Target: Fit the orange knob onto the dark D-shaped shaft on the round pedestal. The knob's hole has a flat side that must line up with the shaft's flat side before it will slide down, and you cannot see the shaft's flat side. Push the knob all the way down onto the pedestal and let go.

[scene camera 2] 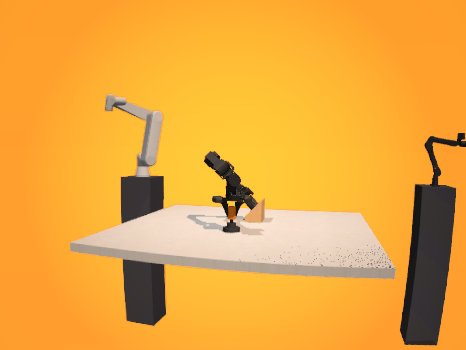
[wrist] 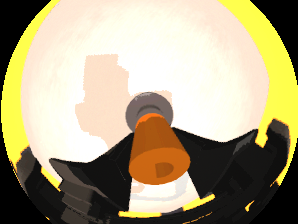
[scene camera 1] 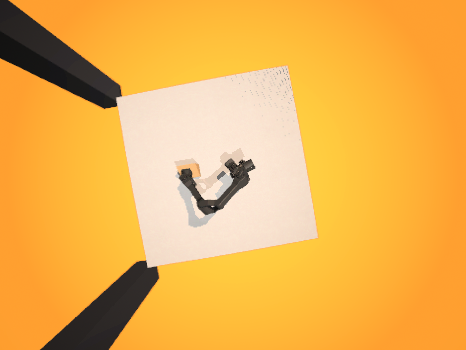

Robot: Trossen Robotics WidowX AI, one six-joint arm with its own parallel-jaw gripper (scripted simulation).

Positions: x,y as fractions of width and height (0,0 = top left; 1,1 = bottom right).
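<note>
An orange knob (wrist: 0.53,0.70) is carried by the gripper (wrist: 0.52,0.60), and a round pedestal (wrist: 0.50,0.46) is visible too.
</note>
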